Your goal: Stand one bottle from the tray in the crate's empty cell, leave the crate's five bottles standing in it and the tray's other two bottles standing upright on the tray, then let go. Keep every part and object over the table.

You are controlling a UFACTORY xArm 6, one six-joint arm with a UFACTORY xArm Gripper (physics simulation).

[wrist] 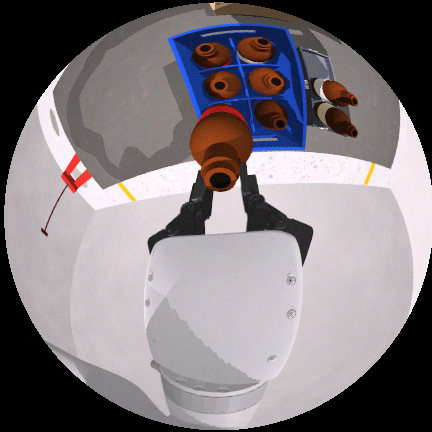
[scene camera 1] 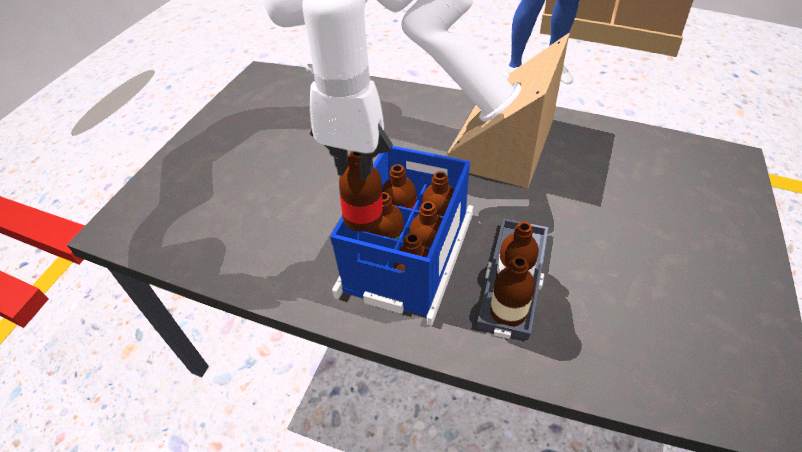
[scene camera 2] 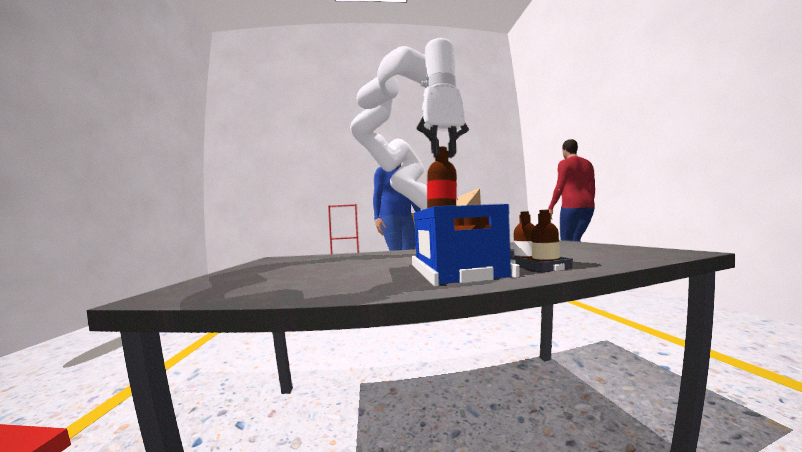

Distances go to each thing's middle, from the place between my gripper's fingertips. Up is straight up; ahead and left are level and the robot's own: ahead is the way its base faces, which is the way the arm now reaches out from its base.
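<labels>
My gripper's sitting 220 mm above the cream-labelled bottle [scene camera 1: 514, 286] at the moment, and it's 20 mm past the bottle and 290 mm to the right of it.
</labels>
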